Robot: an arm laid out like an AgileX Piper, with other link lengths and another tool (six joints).
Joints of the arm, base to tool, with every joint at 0 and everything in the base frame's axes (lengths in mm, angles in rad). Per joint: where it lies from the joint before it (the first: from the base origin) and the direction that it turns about. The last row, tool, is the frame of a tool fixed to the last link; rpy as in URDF.
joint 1: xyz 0.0 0.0 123.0 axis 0 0 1
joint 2: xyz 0.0 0.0 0.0 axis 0 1 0
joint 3: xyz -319.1 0.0 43.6 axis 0 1 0
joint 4: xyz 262.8 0.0 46.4 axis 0.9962 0 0.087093
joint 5: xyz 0.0 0.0 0.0 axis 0 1 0
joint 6: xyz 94.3 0.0 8.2 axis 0.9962 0 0.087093
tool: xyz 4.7 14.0 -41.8 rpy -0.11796 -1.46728 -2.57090
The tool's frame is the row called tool.
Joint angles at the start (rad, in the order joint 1, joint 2, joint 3, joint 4, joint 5, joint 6): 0.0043 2.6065 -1.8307 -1.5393 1.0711 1.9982
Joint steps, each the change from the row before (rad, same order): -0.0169 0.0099 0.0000 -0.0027 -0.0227 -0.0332; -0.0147 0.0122 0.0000 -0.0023 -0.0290 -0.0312; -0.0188 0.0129 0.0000 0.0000 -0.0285 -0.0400; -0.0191 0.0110 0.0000 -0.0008 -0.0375 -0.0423; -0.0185 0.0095 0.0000 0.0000 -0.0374 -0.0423; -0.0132 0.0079 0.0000 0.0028 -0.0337 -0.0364; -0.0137 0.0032 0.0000 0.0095 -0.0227 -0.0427; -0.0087 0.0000 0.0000 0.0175 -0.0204 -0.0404; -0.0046 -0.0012 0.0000 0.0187 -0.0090 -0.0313; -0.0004 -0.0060 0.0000 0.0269 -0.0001 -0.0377
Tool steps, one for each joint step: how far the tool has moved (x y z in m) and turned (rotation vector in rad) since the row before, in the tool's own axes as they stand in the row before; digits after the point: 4 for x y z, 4 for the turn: -0.0045 0.0078 0.0057 0.0031 -0.0296 -0.0274; -0.0063 0.0063 0.0054 0.0107 -0.0331 -0.0259; -0.0065 0.0087 0.0062 0.0062 -0.0382 -0.0303; -0.0058 0.0080 0.0061 0.0160 -0.0399 -0.0300; -0.0051 0.0077 0.0055 0.0175 -0.0382 -0.0285; -0.0047 0.0051 0.0040 0.0191 -0.0332 -0.0229; -0.0023 0.0064 0.0026 0.0084 -0.0312 -0.0213; -0.0014 0.0037 0.0009 0.0104 -0.0286 -0.0136; -0.0008 0.0022 -0.0002 0.0032 -0.0211 -0.0071; 0.0010 0.0008 -0.0025 -0.0017 -0.0208 -0.0065
